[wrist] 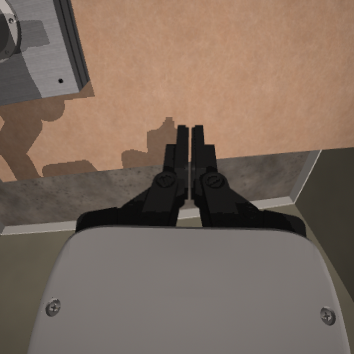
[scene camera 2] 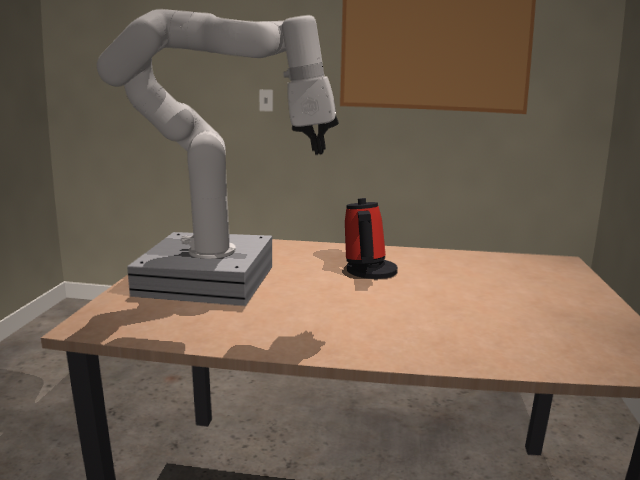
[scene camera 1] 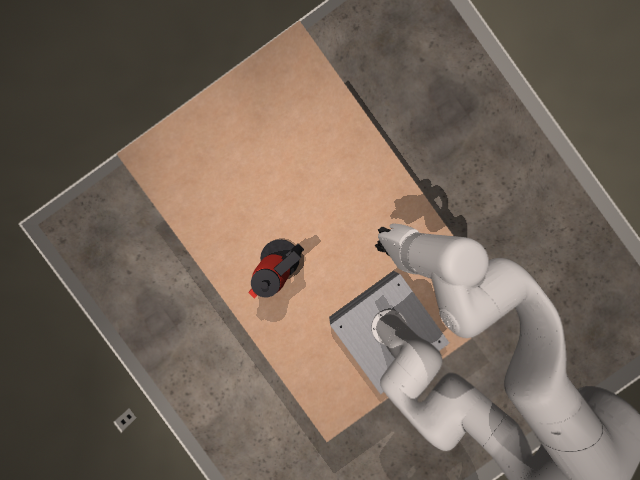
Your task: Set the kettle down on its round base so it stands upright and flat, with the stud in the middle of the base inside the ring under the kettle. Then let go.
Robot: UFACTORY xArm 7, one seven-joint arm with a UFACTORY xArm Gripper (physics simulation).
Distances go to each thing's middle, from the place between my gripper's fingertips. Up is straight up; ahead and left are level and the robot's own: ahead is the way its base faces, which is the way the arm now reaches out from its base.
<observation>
My hand is 36 cm above the black round base (scene camera 2: 384, 269), 29 cm to the right of it and 12 cm short of it.
</observation>
